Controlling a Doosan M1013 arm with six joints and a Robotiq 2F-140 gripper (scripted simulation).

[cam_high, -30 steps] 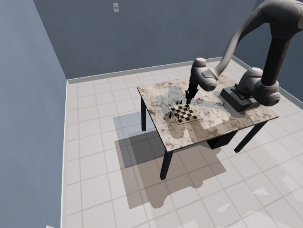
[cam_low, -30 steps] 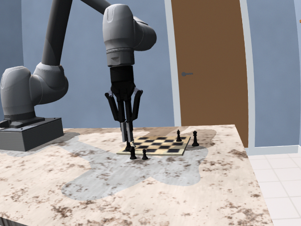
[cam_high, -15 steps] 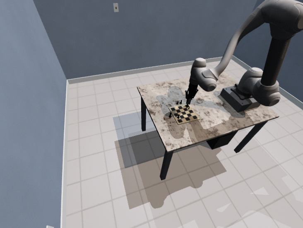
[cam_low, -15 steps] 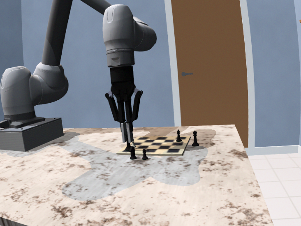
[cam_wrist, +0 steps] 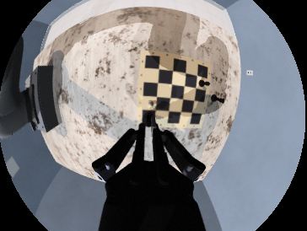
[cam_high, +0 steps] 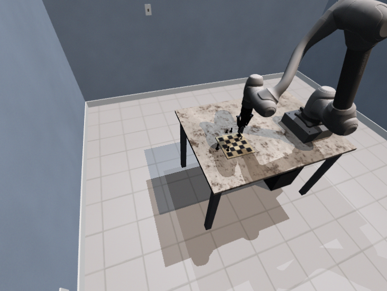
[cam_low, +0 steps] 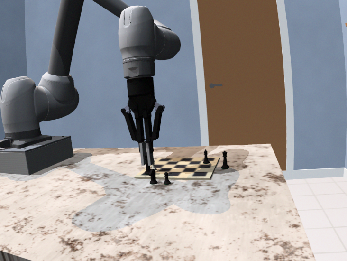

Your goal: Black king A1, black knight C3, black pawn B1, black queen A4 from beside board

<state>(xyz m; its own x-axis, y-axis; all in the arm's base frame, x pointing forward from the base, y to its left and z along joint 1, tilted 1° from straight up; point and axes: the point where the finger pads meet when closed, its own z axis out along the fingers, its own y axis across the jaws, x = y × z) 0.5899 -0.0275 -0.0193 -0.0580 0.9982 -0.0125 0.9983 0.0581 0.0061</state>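
My gripper is now 30 mm above the black king. The rest, counted from my hand: small chessboard 80 mm to the left, 70 mm ahead, 60 mm below; white pawn 50 mm below, 40 mm to the left; black pawn 80 mm ahead, 60 mm to the right, 50 mm below.
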